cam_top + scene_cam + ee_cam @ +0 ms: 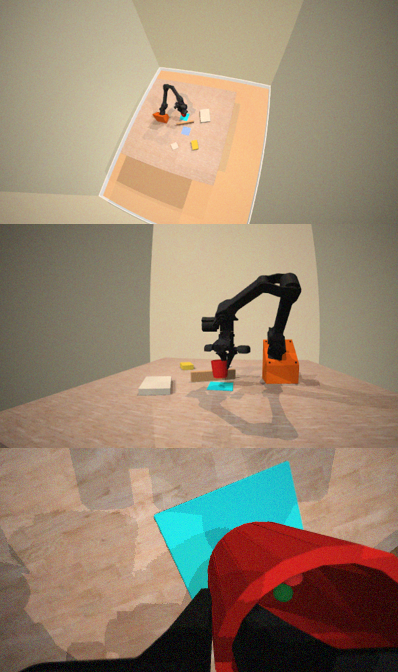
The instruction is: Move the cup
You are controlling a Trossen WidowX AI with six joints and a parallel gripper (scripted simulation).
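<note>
Right now the cyan pad is 30 mm ahead of my gripper tip, 10 mm to the right of it and 90 mm below it. Round my gripper tip: light blue pad (130 mm ahead, 190 mm to the right, 90 mm below); then wooden bar (80 mm ahead, 100 mm to the right, 70 mm below); then red cup (30 mm ahead, 10 mm to the right).
</note>
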